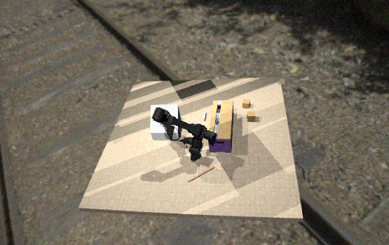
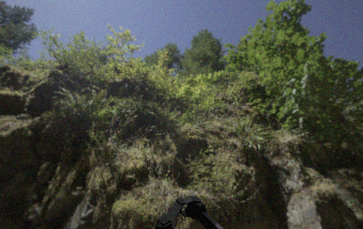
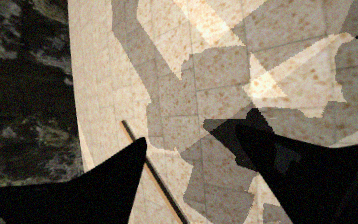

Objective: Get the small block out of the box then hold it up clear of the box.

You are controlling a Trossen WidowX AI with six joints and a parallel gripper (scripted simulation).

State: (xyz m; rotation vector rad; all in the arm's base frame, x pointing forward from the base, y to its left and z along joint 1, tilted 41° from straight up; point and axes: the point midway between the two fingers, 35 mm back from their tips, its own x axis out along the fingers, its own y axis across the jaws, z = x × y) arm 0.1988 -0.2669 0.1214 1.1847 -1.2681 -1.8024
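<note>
Now: the box 27 cm to the left of my gripper tip, 16 cm ahead of it and 2 cm above it. Also, from my gripper tip: thin wooden stick 10 cm to the right, 6 cm ahead, 4 cm below.
</note>
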